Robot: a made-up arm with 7 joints.
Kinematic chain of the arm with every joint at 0, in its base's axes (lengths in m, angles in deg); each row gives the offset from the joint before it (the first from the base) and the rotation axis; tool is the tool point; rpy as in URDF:
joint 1: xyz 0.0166 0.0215 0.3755 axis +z
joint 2: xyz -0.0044 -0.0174 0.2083 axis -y
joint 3: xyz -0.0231 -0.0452 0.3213 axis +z
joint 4: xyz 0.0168 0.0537 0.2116 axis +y
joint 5: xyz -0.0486 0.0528 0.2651 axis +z
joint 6: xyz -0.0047 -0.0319 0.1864 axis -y
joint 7: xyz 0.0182 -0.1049 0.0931 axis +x
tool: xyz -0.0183 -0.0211 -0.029 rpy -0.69 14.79 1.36
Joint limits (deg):
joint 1: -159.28..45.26
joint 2: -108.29..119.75
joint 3: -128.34..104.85
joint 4: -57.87..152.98
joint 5: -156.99..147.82
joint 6: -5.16..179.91
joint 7: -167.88..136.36
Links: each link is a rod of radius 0.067 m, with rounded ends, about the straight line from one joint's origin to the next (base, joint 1, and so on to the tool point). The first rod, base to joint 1, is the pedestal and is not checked.
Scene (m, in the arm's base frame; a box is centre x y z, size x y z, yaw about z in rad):
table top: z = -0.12
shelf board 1: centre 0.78 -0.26 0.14 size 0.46 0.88 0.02 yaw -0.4
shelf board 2: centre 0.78 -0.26 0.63 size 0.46 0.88 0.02 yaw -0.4
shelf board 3: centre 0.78 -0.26 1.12 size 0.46 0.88 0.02 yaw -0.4
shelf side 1: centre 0.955 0.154 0.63 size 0.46 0.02 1 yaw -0.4
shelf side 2: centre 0.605 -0.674 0.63 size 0.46 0.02 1 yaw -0.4
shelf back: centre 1.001 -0.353 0.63 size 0.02 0.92 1 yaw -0.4
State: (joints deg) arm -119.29 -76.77 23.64 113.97 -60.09 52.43 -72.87
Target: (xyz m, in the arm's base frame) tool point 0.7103 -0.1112 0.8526
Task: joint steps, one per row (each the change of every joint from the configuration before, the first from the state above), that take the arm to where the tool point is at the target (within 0.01 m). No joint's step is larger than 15 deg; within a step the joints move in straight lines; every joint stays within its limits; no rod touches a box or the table.
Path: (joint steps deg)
1: 13.21 3.47 1.68 13.00 -0.69 -4.10 8.79
2: 13.20 3.48 1.68 13.01 -0.68 -4.09 8.80
3: 13.21 3.47 1.68 13.00 -0.69 -4.10 8.79
4: -0.57 2.71 14.50 -0.98 -4.84 5.38 -7.21
5: -0.56 2.71 14.51 -0.99 -4.83 5.38 -7.21
6: -0.57 2.70 14.50 -0.98 -4.84 5.38 -7.21
7: -0.57 2.71 14.50 -0.99 -4.83 5.38 -7.21
8: 7.59 1.80 -7.54 -11.57 2.18 -2.79 -0.32
9: 7.59 1.79 -7.53 -11.58 2.18 -2.79 -0.33
10: 7.59 1.79 -7.54 -11.58 2.18 -2.78 -0.32

